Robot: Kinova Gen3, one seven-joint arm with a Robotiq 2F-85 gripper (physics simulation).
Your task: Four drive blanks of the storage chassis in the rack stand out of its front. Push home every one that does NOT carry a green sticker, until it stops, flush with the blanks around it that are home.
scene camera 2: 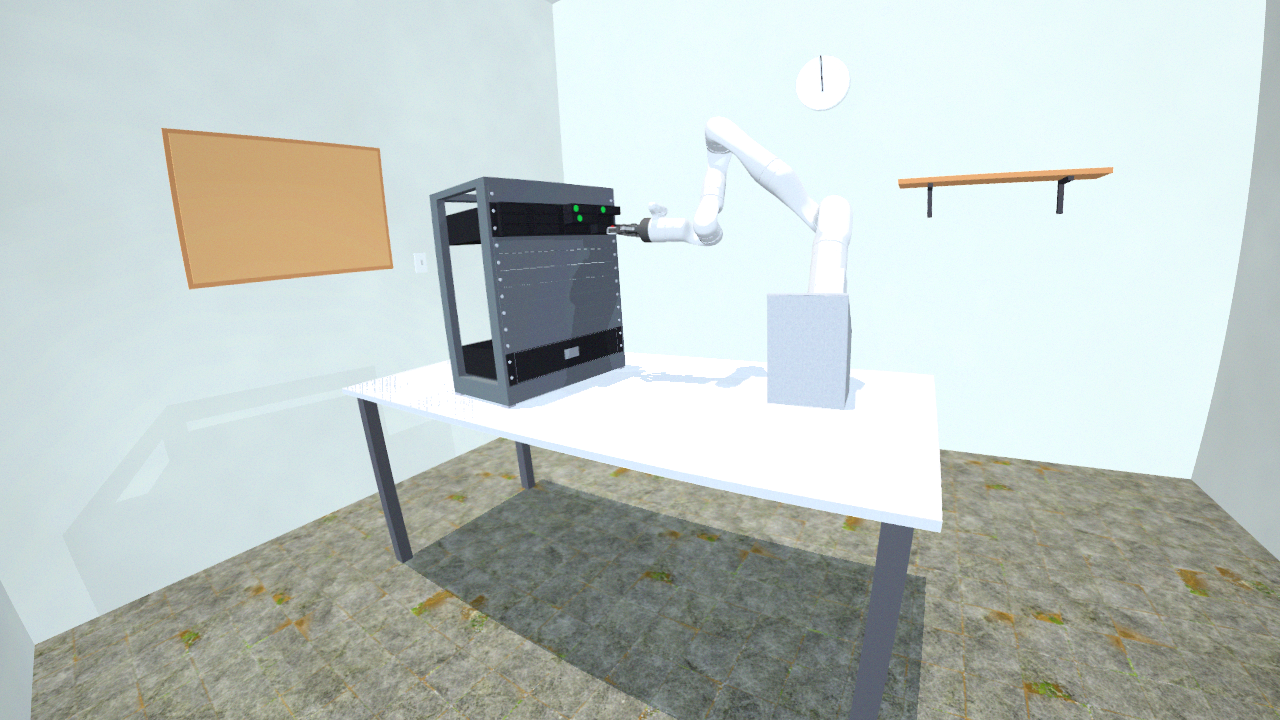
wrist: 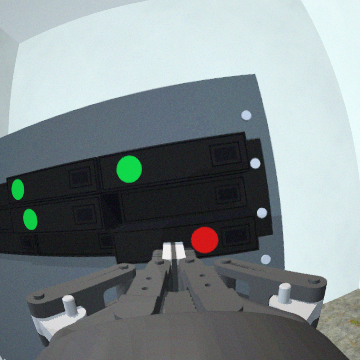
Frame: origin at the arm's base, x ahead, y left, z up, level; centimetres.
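Seen in the pictures: gripper, fingertip midpoint: (scene camera 2: 608, 230) (wrist: 173, 254); arm's base at its link origin: (scene camera 2: 824, 307).
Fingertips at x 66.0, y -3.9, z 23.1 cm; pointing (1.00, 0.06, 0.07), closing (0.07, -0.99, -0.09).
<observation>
Offsets run from my fingertips to a thing's top centre. "spot": to the spot under its first point. Level surfaces: height alone.
The black storage chassis @[spot: dx +5.9, dy +27.0, dz +3.8 cm] (scene camera 2: 532, 218) sits in the upper part of the grey rack (scene camera 2: 489, 286) (wrist: 190, 110). In the wrist view, three blanks with green stickers stand out: the upper right one @[spot: dx -0.5, dy -0.8, dz +6.5 cm] (wrist: 170, 162), the upper one to its left (wrist: 52, 181) and one below that @[spot: dx +0.5, dy +9.1, dz +3.7 cm] (wrist: 57, 216). The lower right blank @[spot: dx +0.3, dy +1.9, dz +0.9 cm] (wrist: 145, 244) has a red sticker @[dx -0.2, dy -2.3, dz +1.8 cm] (wrist: 204, 240) and also stands out. The middle right blank @[dx +8.9, dy -1.7, dz +5.0 cm] (wrist: 175, 202) lies further back. My gripper (scene camera 2: 612, 231) (wrist: 173, 254) is shut and empty, its tips at the red-stickered blank's face, left of the sticker; whether they touch cannot be told.
The rack stands on a white table @[dz -47.0 cm] (scene camera 2: 698, 429). A second black unit (scene camera 2: 537, 360) with a light label sits low in the rack. The arm stands on a grey block (scene camera 2: 805, 349). White screws @[dx +3.7, dy -8.0, dz +6.3 cm] (wrist: 255, 163) line the rack's right edge.
</observation>
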